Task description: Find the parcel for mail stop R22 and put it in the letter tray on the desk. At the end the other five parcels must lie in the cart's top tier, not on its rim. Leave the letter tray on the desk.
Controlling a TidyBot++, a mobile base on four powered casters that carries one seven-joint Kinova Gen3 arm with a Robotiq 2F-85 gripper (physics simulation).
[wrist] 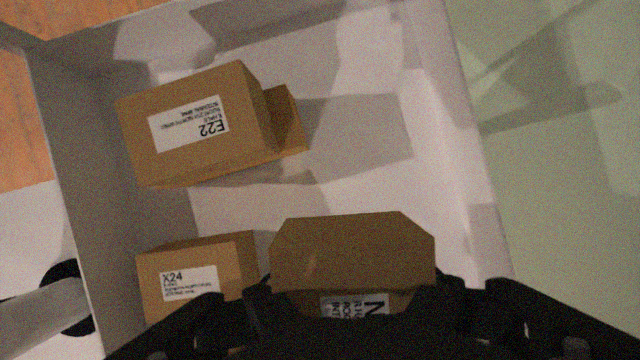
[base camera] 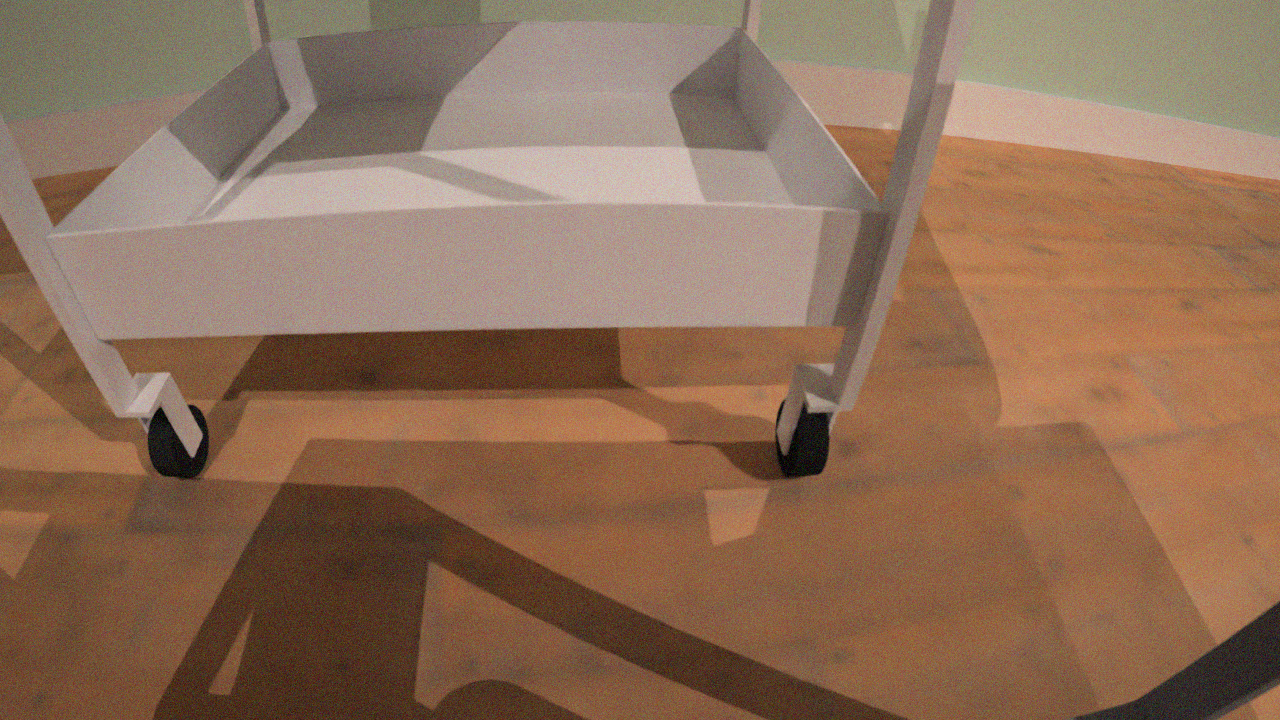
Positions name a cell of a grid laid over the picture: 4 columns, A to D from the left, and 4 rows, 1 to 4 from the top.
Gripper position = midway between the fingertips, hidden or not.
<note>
In view: the gripper (wrist: C4) and a white three-tier cart (base camera: B1).
The white three-tier cart shows as well in the wrist view (wrist: C2).
</note>
